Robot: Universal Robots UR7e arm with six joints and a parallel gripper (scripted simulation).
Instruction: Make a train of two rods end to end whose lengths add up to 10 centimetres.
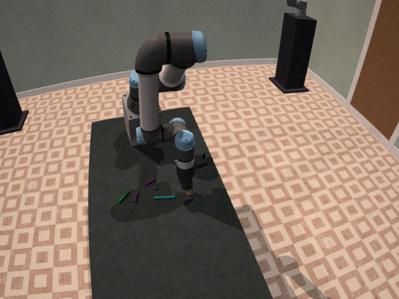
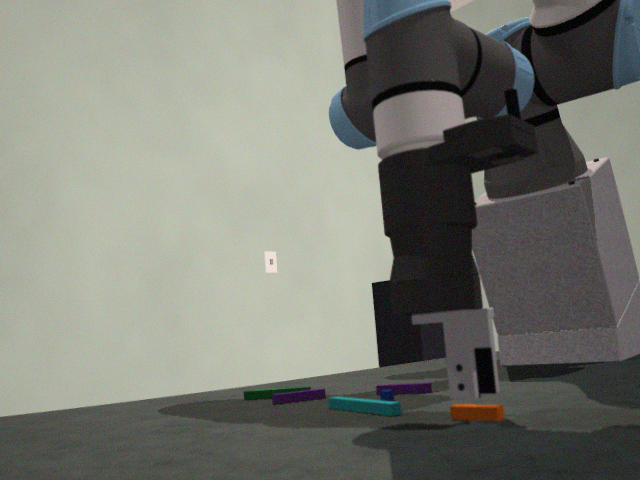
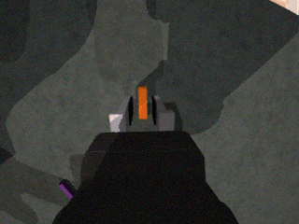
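Right now the orange rod is 3 cm below my hand. The rest, counted from my hand: purple rod (4 cm behind, 26 cm to the right, 3 cm below); then turquoise rod (1 cm behind, 13 cm to the right, 3 cm below); then small blue rod (7 cm behind, 16 cm to the right, 3 cm below).
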